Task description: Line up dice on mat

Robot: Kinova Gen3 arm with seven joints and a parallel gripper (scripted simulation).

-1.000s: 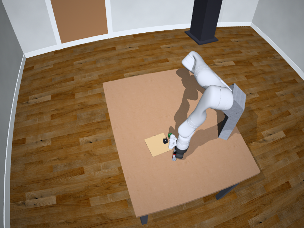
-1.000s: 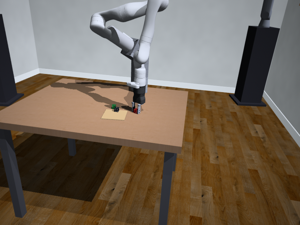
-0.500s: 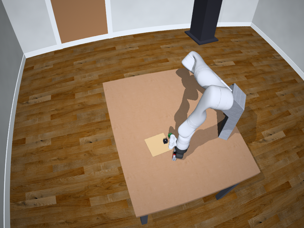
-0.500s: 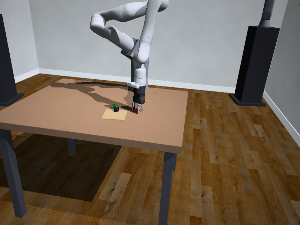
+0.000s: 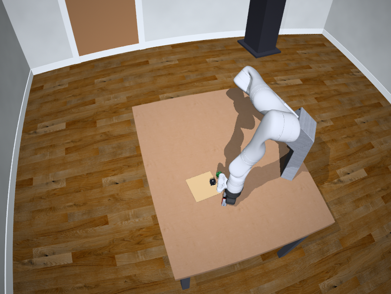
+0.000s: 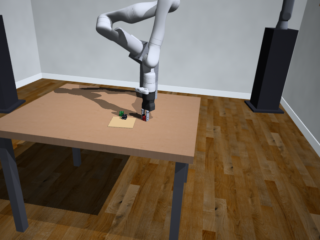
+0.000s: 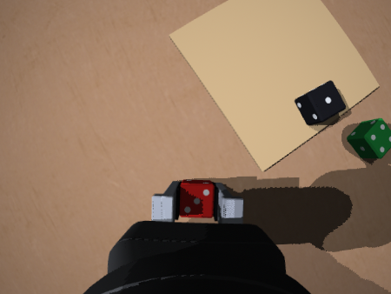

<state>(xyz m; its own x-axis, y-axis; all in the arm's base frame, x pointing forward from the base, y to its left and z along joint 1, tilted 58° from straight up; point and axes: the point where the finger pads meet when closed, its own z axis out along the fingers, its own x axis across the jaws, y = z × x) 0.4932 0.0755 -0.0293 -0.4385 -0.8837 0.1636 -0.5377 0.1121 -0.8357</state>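
Now: the tan mat 50 mm ahead of my hand, 130 mm to the right of it and 20 mm below it. From my hand the other things lie so: green die: 50 mm behind, 150 mm to the right, 10 mm below; then red die: 10 mm below; then black die: 120 mm to the right.
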